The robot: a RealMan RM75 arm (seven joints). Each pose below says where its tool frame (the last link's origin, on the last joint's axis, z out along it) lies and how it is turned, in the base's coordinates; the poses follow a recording.
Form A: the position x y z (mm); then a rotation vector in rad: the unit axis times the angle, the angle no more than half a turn.
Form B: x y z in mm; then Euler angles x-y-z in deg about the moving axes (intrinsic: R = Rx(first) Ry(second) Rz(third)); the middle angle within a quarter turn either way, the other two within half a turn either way. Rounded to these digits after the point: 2 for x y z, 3 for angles.
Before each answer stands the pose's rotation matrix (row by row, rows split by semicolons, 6 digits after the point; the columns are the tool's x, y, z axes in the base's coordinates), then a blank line. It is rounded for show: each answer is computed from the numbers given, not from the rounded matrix.
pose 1, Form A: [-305.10 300.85 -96.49 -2.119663 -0.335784 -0.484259]
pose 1, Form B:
0.886031 0.411547 0.213489; 0.055640 -0.551539 0.832292; 0.460274 -0.725558 -0.511579

[-305.10 300.85 -96.49 -121.578 12.327 -24.914]
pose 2, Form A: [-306.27 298.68 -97.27 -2.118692 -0.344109 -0.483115]
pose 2, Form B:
0.884542 0.416777 0.209482; 0.061753 -0.549763 0.833035; 0.462356 -0.723918 -0.512026

[-306.27 298.68 -97.27 -121.577 12.092 -25.229]
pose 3, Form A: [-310.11 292.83 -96.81 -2.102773 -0.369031 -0.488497]
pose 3, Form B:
0.876498 0.437319 0.201257; 0.074064 -0.535582 0.841229; 0.475675 -0.722429 -0.501826

[-310.11 292.83 -96.81 -120.818 11.610 -26.516]
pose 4, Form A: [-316.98 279.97 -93.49 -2.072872 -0.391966 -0.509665]
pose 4, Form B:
0.862713 0.463710 0.201738; 0.075941 -0.513209 0.854897; 0.499959 -0.722211 -0.477967

[-316.98 279.97 -93.49 -119.209 11.639 -28.258]
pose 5, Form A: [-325.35 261.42 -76.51 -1.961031 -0.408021 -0.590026]
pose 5, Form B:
0.823607 0.519852 0.226772; 0.028675 -0.437493 0.898764; 0.566435 -0.733726 -0.375230

[-325.35 261.42 -76.51 -112.660 13.107 -32.260]
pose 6, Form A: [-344.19 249.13 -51.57 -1.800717 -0.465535 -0.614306]
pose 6, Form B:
0.786577 0.591466 0.177380; 0.010834 -0.300433 0.953741; 0.617397 -0.748269 -0.242722

[-344.19 249.13 -51.57 -104.278 10.217 -36.941]
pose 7, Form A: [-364.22 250.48 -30.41 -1.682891 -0.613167 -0.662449]
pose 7, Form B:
0.702299 0.704171 0.104497; 0.049857 -0.195082 0.979519; 0.710134 -0.682705 -0.172114

[-364.22 250.48 -30.41 -99.966 5.998 -45.076]
